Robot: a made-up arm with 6 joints. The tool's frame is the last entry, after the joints. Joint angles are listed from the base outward.
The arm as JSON. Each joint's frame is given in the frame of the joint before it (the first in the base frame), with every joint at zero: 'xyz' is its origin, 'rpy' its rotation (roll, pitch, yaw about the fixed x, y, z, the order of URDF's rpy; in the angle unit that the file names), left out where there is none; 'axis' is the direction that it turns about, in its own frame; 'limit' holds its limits. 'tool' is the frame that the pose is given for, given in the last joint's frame.
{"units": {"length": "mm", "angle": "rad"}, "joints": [
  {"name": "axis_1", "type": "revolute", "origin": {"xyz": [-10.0, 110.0, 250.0]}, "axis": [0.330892, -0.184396, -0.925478], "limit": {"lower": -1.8, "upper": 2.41}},
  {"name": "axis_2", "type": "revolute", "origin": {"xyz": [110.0, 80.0, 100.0]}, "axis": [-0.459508, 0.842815, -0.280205], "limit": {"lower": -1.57, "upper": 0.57}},
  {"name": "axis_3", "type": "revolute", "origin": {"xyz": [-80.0, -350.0, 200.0]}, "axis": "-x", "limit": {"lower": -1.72, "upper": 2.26}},
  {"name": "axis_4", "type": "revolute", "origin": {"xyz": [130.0, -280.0, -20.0]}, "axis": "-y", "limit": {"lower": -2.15, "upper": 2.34}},
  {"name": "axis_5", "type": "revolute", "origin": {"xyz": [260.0, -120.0, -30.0]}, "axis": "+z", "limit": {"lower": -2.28, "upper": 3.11}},
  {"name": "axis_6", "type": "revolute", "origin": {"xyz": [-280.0, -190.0, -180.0]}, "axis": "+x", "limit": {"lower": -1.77, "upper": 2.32}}
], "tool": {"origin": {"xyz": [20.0, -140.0, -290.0], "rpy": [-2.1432, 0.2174, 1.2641]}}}
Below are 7 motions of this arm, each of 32 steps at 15 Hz.
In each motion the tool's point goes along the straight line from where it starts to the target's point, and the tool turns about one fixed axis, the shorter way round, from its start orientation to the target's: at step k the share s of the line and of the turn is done. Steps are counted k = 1, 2, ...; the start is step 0. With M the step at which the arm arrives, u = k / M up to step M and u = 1 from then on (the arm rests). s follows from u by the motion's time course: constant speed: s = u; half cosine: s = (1 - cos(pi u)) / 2; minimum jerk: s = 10 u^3 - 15 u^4 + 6 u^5.
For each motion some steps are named. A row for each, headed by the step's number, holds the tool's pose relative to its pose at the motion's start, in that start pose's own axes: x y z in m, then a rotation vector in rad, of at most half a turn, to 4 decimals.
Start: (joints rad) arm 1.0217 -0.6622 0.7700 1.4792 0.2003 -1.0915
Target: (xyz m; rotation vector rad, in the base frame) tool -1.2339 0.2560 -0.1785 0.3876 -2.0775 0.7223
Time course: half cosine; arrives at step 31
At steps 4, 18, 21, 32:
4: -0.0446 -0.0164 -0.0202 -0.0211 -0.0034 0.0564
18: -0.6877 -0.2525 -0.3112 -0.3252 -0.0523 0.8698
21: -0.8407 -0.3087 -0.3805 -0.3976 -0.0639 1.0634
32: -1.0997 -0.4038 -0.4977 -0.5201 -0.0836 1.3910

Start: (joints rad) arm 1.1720 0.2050 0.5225 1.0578 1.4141 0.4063
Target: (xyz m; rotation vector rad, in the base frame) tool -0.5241 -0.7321 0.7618 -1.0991 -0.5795 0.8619
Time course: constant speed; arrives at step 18
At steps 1, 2, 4, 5, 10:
1: 0.0092 -0.0189 -0.0162 0.0659 0.0436 -0.0323
2: 0.0183 -0.0377 -0.0324 0.1318 0.0872 -0.0645
4: 0.0366 -0.0754 -0.0648 0.2635 0.1744 -0.1290
5: 0.0458 -0.0943 -0.0811 0.3294 0.2181 -0.1613
10: 0.0916 -0.1885 -0.1621 0.6588 0.4361 -0.3226

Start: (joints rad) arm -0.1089 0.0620 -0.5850 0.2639 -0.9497 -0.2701
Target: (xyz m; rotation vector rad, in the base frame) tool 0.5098 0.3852 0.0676 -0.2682 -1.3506 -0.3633
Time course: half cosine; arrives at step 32
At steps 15, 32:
15: 0.2908 -0.1436 0.1523 0.3941 -0.1407 -0.7316
32: 0.6447 -0.3184 0.3377 0.8738 -0.3120 -1.6221

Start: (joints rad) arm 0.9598 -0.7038 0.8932 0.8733 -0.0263 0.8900
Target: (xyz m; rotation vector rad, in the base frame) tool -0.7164 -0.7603 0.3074 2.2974 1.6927 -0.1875
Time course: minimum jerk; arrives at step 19
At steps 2, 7, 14, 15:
2: -0.0006 -0.0032 -0.0011 0.0022 -0.0045 -0.0032
7: -0.0159 -0.0842 -0.0283 0.0599 -0.1201 -0.0863
14: -0.0529 -0.2809 -0.0944 0.1999 -0.4005 -0.2880
15: -0.0560 -0.2973 -0.0999 0.2115 -0.4240 -0.3049

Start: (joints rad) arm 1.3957 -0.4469 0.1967 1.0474 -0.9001 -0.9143
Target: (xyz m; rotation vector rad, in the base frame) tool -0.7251 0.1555 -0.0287 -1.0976 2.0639 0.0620
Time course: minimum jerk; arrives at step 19
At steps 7, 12, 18, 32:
7: -0.1384 -0.0736 -0.0780 -0.0977 -0.0973 0.2979
12: -0.3850 -0.2046 -0.2169 -0.2718 -0.2707 0.8285
18: -0.5227 -0.2778 -0.2945 -0.3690 -0.3675 1.1248
32: -0.5234 -0.2782 -0.2949 -0.3695 -0.3680 1.1263

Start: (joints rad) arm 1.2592 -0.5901 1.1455 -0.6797 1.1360 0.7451
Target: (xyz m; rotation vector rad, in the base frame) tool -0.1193 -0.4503 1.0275 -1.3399 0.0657 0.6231
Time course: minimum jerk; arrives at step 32
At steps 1, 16, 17, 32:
1: 0.0003 -0.0002 -0.0002 0.0001 0.0001 0.0002
16: 0.5180 -0.3789 -0.3203 0.1095 0.1812 0.3464
17: 0.5786 -0.4232 -0.3577 0.1223 0.2024 0.3868
32: 1.0361 -0.7578 -0.6406 0.2191 0.3624 0.6927

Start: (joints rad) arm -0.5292 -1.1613 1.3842 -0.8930 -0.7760 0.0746
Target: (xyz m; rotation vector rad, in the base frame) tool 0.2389 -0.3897 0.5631 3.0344 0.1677 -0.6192
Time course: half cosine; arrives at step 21
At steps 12, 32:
12: 0.0431 -0.2560 -0.1491 -0.2078 -0.1137 0.1128
32: 0.0704 -0.4188 -0.2439 -0.3399 -0.1860 0.1846

